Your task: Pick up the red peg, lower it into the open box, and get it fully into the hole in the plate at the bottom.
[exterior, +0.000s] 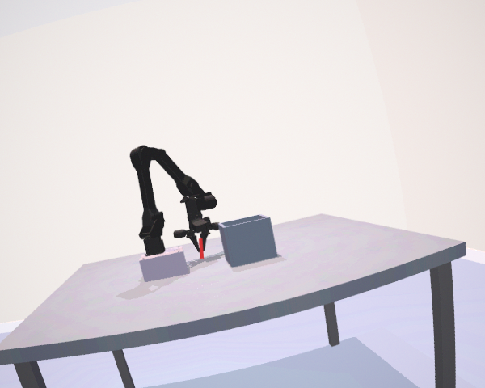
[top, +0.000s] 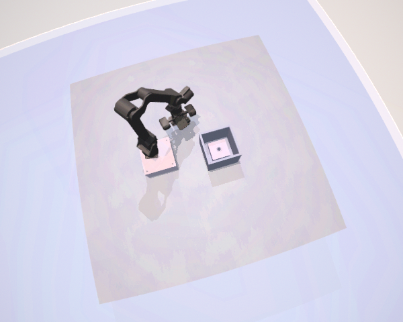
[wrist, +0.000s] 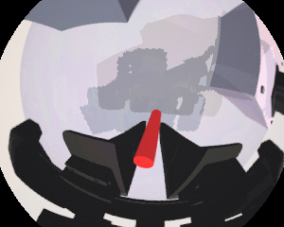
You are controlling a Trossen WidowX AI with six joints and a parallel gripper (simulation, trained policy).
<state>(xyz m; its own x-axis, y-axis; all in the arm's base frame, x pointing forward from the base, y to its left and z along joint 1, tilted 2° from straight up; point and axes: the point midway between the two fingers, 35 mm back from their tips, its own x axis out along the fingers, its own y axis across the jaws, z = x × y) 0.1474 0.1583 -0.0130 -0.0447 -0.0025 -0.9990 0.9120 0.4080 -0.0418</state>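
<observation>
The pale plate lies 19 cm ahead of my gripper tip, 17 cm to the right of it and 2 cm above it. The rest, counted from my gripper tip: red peg (1 cm above).
</observation>
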